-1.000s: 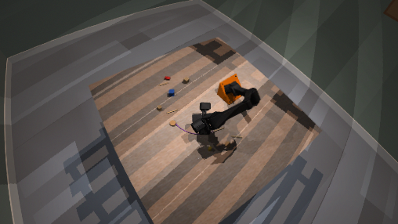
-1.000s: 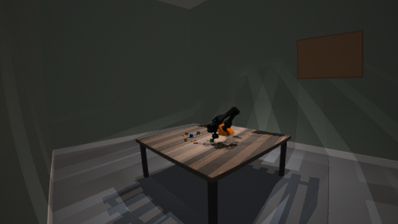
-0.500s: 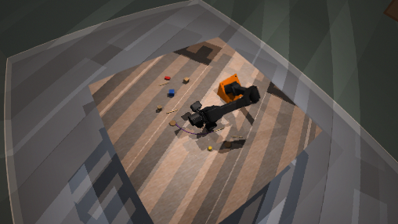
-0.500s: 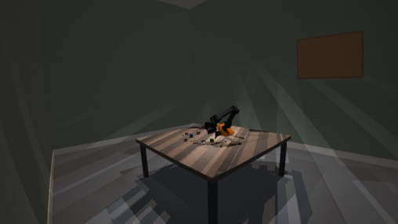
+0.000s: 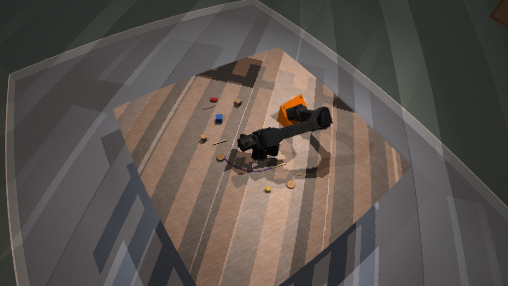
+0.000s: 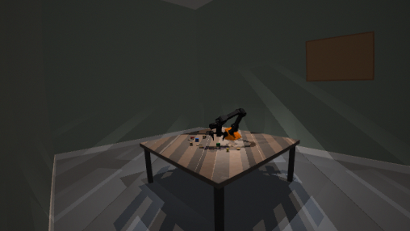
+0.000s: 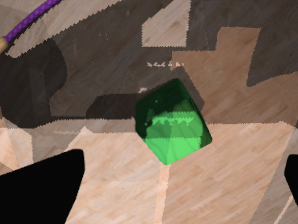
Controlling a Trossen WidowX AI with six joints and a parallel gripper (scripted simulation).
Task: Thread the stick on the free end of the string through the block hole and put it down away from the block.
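My gripper tip is now 4 cm above the green wooden block. Round my gripper tip: thin wooden stick 10 cm to the left, 6 cm behind, 5 cm below; round wooden button 16 cm ahead, 8 cm to the right, 5 cm below; cylinder 22 cm to the right, 18 cm ahead, 4 cm below.
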